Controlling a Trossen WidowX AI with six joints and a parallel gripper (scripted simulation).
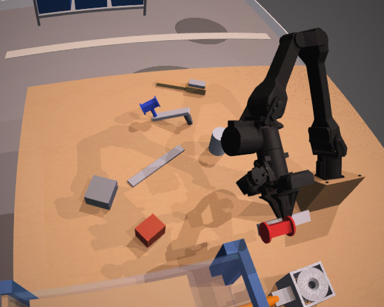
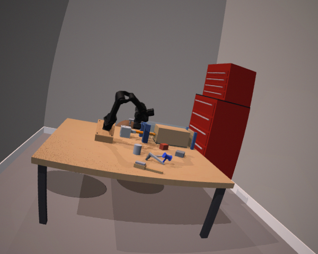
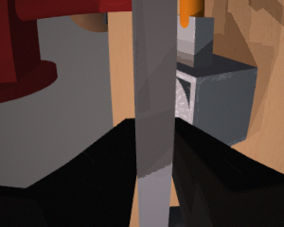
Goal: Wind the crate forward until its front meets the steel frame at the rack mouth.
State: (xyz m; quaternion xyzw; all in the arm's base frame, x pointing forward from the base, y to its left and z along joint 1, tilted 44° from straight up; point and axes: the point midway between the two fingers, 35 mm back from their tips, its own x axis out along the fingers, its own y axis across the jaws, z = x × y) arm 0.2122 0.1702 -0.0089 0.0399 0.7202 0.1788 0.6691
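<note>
The red knob is 50 mm ahead of my gripper tip, 40 mm above it and 20 mm to the left of it. The rest, counted from my gripper tip: red-gripped winch handle: 10 mm ahead, 10 mm above; then blue steel frame: 140 mm to the left, 80 mm ahead, 70 mm below; then grey winch: 150 mm below, 110 mm to the left, 90 mm behind.
</note>
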